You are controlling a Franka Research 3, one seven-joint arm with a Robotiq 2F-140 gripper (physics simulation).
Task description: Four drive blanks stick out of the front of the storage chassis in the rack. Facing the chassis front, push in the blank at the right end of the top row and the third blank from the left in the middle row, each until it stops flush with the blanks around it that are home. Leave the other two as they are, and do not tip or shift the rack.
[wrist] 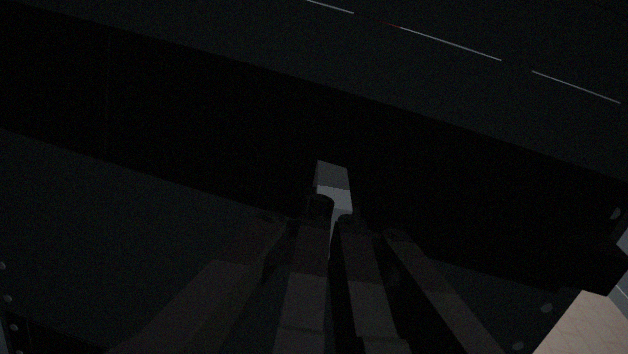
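Observation:
My gripper (327, 174) is shut, with nothing held between its fingers. Its light grey fingertips show at the middle of the wrist view, in front of a very dark band; whether they touch anything cannot be told. The dark linkage bars reach up from the bottom edge and hide what lies behind them. The dark surfaces of the storage chassis and rack (125, 210) fill most of the view and slant down to the right. Single drive blanks cannot be made out in the dark, nor how far any of them sticks out.
Thin pale lines (450, 44) run along a dark surface at the top, with a faint red stretch between them. Round studs (546, 307) (7, 298) show at the lower right and lower left. Pale tiled floor (585, 325) shows at the bottom right corner.

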